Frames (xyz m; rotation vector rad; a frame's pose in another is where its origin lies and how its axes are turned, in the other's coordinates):
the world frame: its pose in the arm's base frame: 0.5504 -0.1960 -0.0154 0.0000 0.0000 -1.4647
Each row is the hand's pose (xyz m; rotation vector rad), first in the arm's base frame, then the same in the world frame.
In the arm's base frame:
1: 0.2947 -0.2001 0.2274 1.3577 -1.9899 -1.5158
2: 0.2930 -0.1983 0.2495 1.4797 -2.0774 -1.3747
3: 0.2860 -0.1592 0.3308 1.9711 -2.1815 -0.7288
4: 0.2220 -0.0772 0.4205 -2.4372 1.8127 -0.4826
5: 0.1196 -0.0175 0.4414 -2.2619 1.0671 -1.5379
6: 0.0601 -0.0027 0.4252 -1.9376 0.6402 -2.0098
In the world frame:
1: -0.0230 -0.2547 0.2428 2.0003 -0.4889 -0.7214
2: -0.0250 -0.2562 0.2649 2.1518 -0.4801 -0.6782
3: -0.0646 -0.2590 0.3462 2.6909 -0.2800 -0.3937
4: -0.1529 -0.3140 0.4359 -2.8565 -0.2660 -0.2748
5: -0.2231 -0.4095 0.4568 -2.0299 -0.6091 -0.7974
6: -0.2441 -0.4671 0.4406 -1.5184 -0.6658 -0.9970

